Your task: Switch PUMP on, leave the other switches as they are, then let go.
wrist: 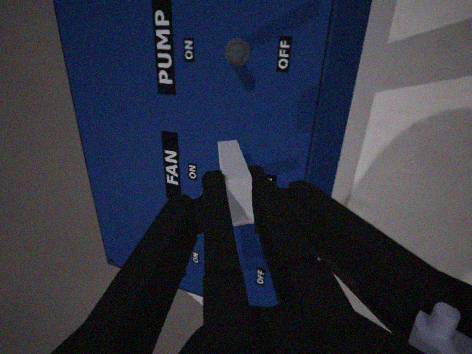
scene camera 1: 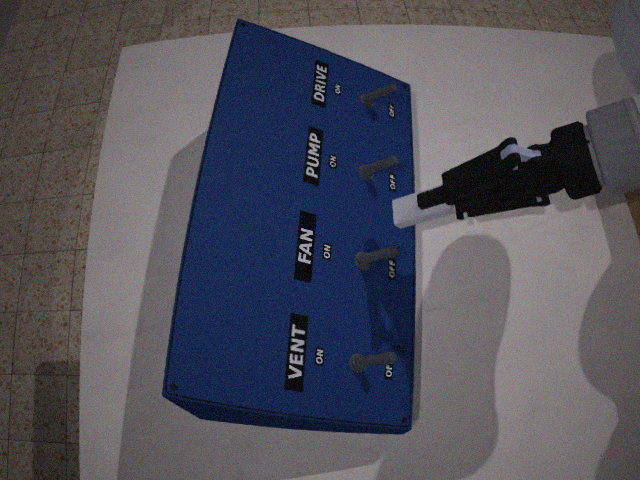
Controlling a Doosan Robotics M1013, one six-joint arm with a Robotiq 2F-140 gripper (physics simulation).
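Frame: origin at the arm's base, x back, y left, z down, level; millimetres.
Where they show: gripper, between the fingertips: [wrist: 228, 158] [scene camera 1: 396, 214].
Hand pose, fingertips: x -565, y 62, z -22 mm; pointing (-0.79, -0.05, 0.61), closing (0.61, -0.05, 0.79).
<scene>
Things, the pixels of their top centre, and the offset from my fingertips. "pt": a spot on its surface instead. Level surfaces: height alone.
- PUMP switch, centre of its top: [wrist: 216, 52] [scene camera 1: 382, 156] dx -9, dy -78, dz +0 mm
- DRIVE lever, a spot on its surface: [scene camera 1: 379, 95] pt dx -1, dy -192, dz +18 mm
- FAN lever, a spot on its surface: [scene camera 1: 378, 257] pt dx -22, dy +46, dz +15 mm
- VENT lever, a spot on its surface: [scene camera 1: 374, 360] pt dx -33, dy +163, dz +13 mm
- blue panel box, a spot on its surface: [scene camera 1: 248, 155] pt dx -165, dy -64, dz -28 mm
- pale table, height of its surface: dz +130 mm
The PUMP switch [scene camera 1: 379, 166] [wrist: 236, 51] is a grey lever. It leans towards its OFF label in the scene view, and shows nearly end-on in the wrist view. The DRIVE lever [scene camera 1: 379, 95], FAN lever [scene camera 1: 378, 257] and VENT lever [scene camera 1: 374, 360] also lean towards OFF. My gripper [scene camera 1: 405, 210] [wrist: 228, 158] is shut, its pale fingertips together with nothing between them. In the scene view the tips show at the panel's OFF-side edge, between the PUMP and FAN levers, apart from both. In the wrist view my fingers hide the FAN lever.
The blue panel box [scene camera 1: 248, 155] [wrist: 115, 135] has white name labels and a sloping face. It stands on a pale table [scene camera 1: 454, 67]. The arm reaches in from the right in the scene view. Its shadow falls around the FAN lever and across the table.
</scene>
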